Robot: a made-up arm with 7 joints. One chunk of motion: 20 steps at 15 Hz.
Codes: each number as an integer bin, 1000 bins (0 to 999) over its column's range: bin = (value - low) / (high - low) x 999, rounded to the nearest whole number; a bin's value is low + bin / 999 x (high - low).
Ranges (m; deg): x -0.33..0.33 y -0.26..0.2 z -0.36..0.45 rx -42..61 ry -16..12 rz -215..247
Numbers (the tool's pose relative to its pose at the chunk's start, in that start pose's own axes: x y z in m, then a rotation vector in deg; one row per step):
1: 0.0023 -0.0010 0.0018 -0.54 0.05 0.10
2: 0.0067 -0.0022 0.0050 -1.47 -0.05 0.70
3: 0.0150 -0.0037 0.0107 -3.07 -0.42 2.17
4: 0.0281 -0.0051 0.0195 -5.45 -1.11 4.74
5: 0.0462 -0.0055 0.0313 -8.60 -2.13 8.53
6: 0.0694 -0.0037 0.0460 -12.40 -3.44 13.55
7: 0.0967 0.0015 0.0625 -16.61 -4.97 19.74
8: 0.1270 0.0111 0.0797 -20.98 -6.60 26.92
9: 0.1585 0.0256 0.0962 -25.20 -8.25 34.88
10: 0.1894 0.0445 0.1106 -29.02 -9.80 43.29
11: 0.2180 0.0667 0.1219 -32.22 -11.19 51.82
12: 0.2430 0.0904 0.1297 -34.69 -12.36 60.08
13: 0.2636 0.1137 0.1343 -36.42 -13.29 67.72
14: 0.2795 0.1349 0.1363 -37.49 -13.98 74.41
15: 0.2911 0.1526 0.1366 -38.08 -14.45 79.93
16: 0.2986 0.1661 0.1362 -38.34 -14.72 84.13
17: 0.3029 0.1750 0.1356 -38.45 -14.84 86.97
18: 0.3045 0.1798 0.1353 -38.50 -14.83 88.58
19: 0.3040 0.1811 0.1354 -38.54 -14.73 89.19
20: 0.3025 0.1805 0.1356 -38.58 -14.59 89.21
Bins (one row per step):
1: 503 562 446 402 573 465
2: 510 560 450 393 569 466
3: 522 557 457 378 556 470
4: 542 554 468 354 531 475
5: 569 553 483 324 495 483
6: 605 557 501 287 448 494
7: 646 568 521 246 394 508
8: 692 589 542 204 335 523
9: 739 620 563 163 277 540
10: 786 661 580 126 221 559
11: 829 710 594 95 172 577
12: 867 761 604 71 130 595
13: 898 812 610 54 97 611
14: 923 858 612 44 72 626
15: 940 896 612 38 55 638
16: 951 925 612 35 46 647
17: 958 945 611 34 41 653
18: 960 955 611 34 42 656
19: 960 958 611 34 45 658
20: 957 957 611 33 50 658

